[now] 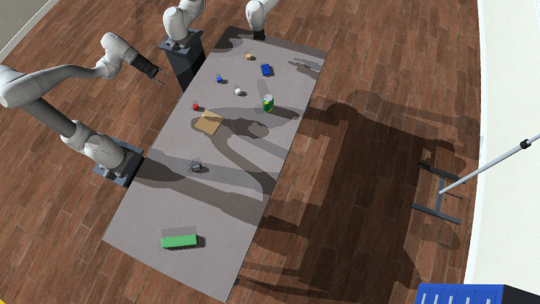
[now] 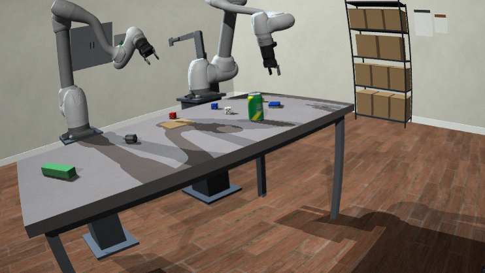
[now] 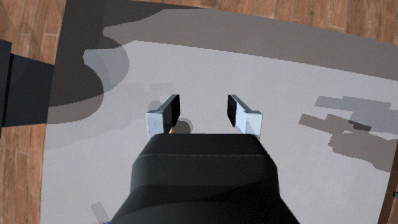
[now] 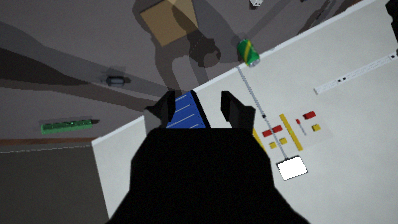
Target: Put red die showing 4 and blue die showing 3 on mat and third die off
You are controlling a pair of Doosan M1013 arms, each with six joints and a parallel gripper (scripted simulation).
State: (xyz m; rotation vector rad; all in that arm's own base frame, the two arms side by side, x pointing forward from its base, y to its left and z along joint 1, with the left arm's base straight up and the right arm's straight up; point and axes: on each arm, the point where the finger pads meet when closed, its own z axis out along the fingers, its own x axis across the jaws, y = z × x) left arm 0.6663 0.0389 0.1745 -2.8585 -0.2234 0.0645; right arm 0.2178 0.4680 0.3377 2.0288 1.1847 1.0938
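Right now my right hand is 320 mm above the red die, 100 mm short of it and 40 mm to the right of it. From my right hand the other things lie so: white die (330 mm ahead, 320 mm below, 220 mm to the left); tan mat (340 mm below, 220 mm ahead, 40 mm to the right); blue die (320 mm below, 290 mm to the left, 170 mm ahead).
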